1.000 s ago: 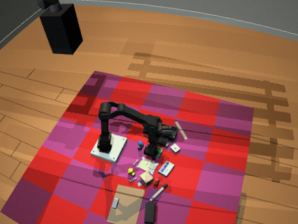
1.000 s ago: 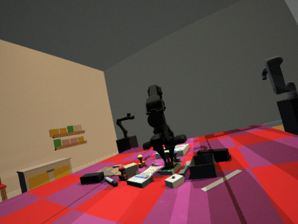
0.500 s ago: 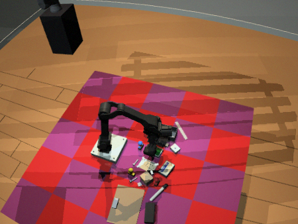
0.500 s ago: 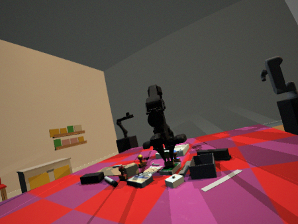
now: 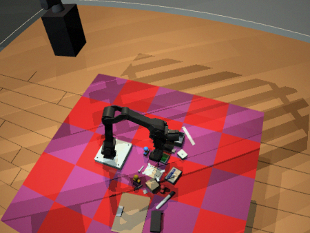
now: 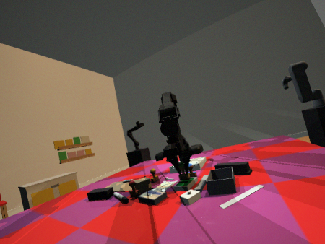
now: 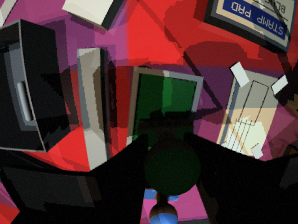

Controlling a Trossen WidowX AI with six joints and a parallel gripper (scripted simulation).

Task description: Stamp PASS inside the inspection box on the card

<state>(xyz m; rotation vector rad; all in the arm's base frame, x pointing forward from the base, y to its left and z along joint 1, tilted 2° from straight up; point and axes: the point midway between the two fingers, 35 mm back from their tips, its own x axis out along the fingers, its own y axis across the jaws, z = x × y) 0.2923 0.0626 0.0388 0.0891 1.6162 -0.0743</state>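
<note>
The green ink pad is 4 cm below my gripper tip. Also, from my gripper tip: green-knobbed stamp right at my gripper tip; then white card 2 cm behind, 10 cm to the right, 5 cm below; then blue-knobbed stamp 9 cm behind, 1 cm to the left, 3 cm below.
</note>
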